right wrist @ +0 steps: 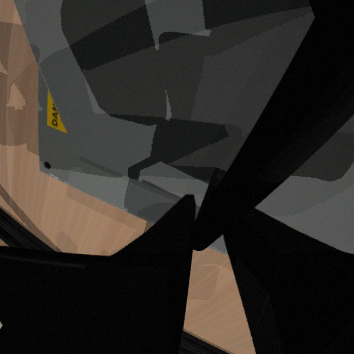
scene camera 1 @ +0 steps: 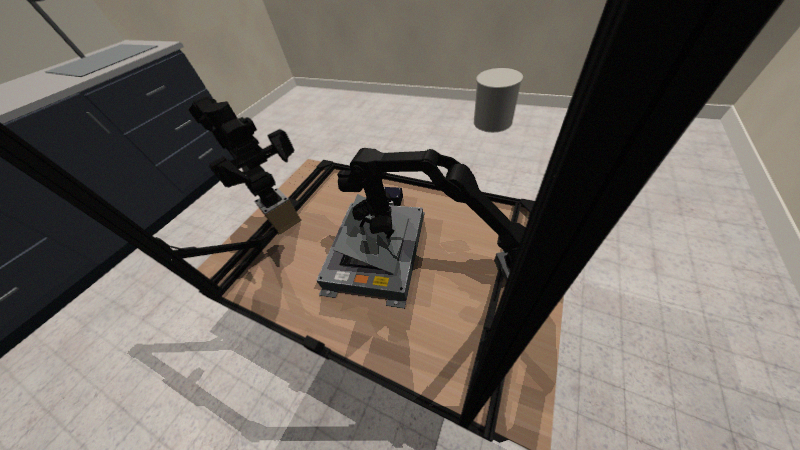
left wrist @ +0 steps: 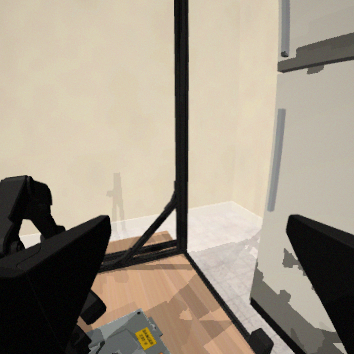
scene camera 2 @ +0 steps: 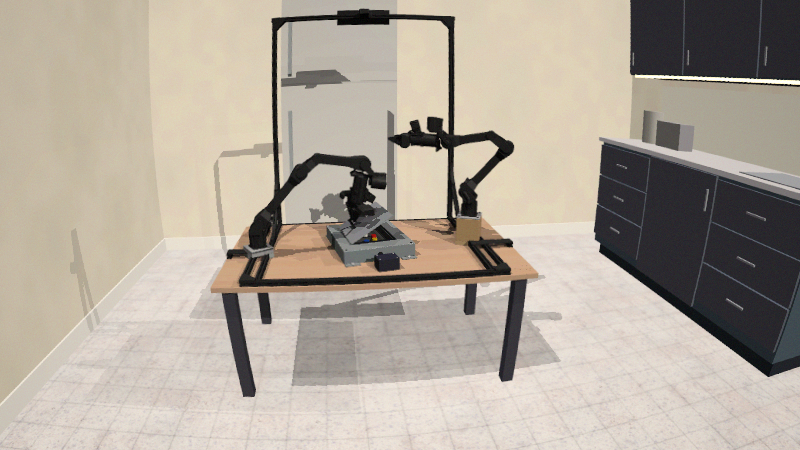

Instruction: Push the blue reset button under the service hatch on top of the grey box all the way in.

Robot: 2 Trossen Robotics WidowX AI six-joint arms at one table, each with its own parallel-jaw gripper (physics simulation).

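The grey box [scene camera 1: 413,232] [scene camera 2: 360,256] [left wrist: 116,333] [right wrist: 98,147] sits mid-table. Its service hatch [scene camera 1: 351,245] [scene camera 2: 373,220] is tilted up on one edge. My right gripper [scene camera 1: 378,229] [scene camera 2: 355,220] [right wrist: 206,203] is shut on the hatch's black handle bar [right wrist: 281,123] and holds the lid raised. In scene camera 2, small coloured buttons show in the opening under the lid, the blue button [scene camera 2: 367,240] among them. My left gripper [scene camera 1: 253,158] [scene camera 2: 395,139] [left wrist: 199,223] is open and empty, high above the table and away from the box.
A small black block [scene camera 1: 394,194] [scene camera 2: 387,261] lies beside the box. A black frame [scene camera 2: 362,279] runs round the table, with tall posts [left wrist: 180,123]. The left arm stands on a tan mount [scene camera 1: 282,216] [scene camera 2: 468,229]. A grey bin [scene camera 1: 497,99] stands on the floor.
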